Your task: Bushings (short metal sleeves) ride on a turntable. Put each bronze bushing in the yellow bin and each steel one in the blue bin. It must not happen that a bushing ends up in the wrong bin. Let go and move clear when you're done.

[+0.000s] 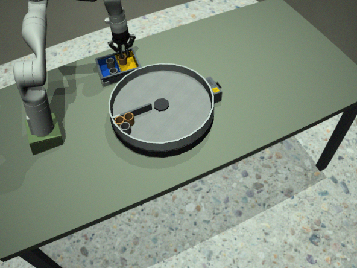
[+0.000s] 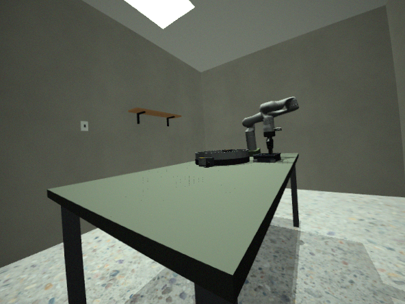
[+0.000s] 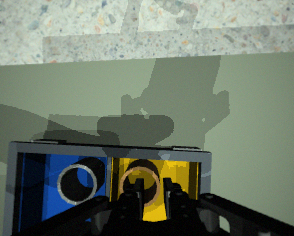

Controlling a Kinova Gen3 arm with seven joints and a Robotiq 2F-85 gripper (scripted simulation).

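The turntable is 100 mm ahead of my hand, 360 mm to the right of it and 10 mm below it.
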